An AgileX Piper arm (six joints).
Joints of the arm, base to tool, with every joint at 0 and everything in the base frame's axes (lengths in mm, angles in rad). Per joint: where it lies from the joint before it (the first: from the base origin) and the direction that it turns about. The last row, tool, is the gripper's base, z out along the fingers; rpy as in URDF.
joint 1: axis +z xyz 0 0 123
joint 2: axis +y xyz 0 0 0
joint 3: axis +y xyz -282.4 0 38.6
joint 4: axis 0.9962 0 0.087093 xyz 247.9 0 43.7
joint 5: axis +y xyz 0 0 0
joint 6: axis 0.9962 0 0.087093 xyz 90.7 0 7.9
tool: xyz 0 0 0 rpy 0 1.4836 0
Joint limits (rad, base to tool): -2.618..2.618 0..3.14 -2.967..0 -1.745..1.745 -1.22..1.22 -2.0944..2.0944
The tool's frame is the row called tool.
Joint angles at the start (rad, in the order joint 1, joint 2, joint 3, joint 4, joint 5, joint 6):
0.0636, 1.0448, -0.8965, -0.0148, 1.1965, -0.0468
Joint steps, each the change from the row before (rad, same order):
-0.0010, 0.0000, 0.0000, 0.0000, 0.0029, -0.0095
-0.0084, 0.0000, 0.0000, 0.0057, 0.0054, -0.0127
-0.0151, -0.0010, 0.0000, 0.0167, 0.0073, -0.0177
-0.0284, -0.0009, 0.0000, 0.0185, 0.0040, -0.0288
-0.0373, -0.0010, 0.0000, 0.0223, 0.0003, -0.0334
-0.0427, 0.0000, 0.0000, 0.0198, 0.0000, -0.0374
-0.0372, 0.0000, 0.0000, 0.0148, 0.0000, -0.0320
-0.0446, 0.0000, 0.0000, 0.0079, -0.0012, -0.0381
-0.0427, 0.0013, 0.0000, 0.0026, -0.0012, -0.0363
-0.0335, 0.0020, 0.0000, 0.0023, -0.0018, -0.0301
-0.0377, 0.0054, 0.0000, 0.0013, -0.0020, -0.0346
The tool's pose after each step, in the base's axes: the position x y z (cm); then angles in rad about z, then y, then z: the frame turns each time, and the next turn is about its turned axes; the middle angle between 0 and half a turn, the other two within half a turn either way. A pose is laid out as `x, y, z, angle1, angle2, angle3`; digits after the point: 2 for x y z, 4 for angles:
17.07, 0.94, 30.65, 0.0175, 2.8310, -0.1046
17.03, 0.85, 30.63, 0.0259, 2.8366, -0.0993
16.96, 0.73, 30.63, 0.0633, 2.8429, -0.0609
16.92, 0.40, 30.64, 0.0945, 2.8450, -0.0262
16.91, -0.04, 30.66, 0.1276, 2.8417, 0.0153
16.90, -0.59, 30.67, 0.1462, 2.8380, 0.0433
16.88, -1.09, 30.68, 0.1537, 2.8346, 0.0591
16.84, -1.78, 30.69, 0.1313, 2.8313, 0.0449
16.78, -2.48, 30.67, 0.0962, 2.8307, 0.0168
16.75, -3.04, 30.65, 0.0694, 2.8302, -0.0059
16.73, -3.69, 30.56, 0.0384, 2.8331, -0.0332

